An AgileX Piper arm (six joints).
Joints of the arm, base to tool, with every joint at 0 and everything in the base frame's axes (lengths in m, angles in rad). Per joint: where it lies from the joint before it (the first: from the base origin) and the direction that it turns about. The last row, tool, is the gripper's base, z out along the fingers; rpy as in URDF.
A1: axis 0 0 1 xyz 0.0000 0.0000 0.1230
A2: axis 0 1 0 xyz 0.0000 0.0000 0.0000
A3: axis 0 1 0 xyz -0.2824 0.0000 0.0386
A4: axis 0.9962 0 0.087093 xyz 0.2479 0.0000 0.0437
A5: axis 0 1 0 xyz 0.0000 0.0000 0.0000
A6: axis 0.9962 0 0.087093 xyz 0.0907 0.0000 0.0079
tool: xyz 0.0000 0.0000 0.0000 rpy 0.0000 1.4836 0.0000
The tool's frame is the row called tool.
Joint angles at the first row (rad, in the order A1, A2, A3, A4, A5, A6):
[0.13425, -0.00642, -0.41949, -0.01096, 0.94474, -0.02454]
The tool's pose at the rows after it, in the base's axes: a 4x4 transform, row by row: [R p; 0 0 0 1], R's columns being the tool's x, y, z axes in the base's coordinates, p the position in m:
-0.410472, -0.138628, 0.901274, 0.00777; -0.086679, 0.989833, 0.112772, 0.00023; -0.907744, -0.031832, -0.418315, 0.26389; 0, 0, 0, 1
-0.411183, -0.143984, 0.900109, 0.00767; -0.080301, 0.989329, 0.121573, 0.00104; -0.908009, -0.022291, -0.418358, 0.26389; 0, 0, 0, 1
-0.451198, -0.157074, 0.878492, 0.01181; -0.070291, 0.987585, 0.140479, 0.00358; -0.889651, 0.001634, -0.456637, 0.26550; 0, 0, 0, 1
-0.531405, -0.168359, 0.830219, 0.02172; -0.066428, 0.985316, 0.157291, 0.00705; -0.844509, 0.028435, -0.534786, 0.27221; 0, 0, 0, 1
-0.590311, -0.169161, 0.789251, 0.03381; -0.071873, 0.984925, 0.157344, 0.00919; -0.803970, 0.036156, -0.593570, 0.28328; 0, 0, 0, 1
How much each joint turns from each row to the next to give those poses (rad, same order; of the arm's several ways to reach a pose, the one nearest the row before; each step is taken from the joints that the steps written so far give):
[0.00005, -0.00002, 0.00000, -0.00005, 0.00003, 0.00005]
[-0.00010, 0.00004, -0.00001, 0.01107, -0.00004, -0.00011]
[0.00009, 0.04161, -0.01002, 0.02638, 0.01127, 0.00010]
[-0.00011, 0.09948, -0.03553, 0.02744, 0.02711, -0.00013]
[0.00000, 0.10620, -0.05134, 0.00598, 0.01683, 0.00001]

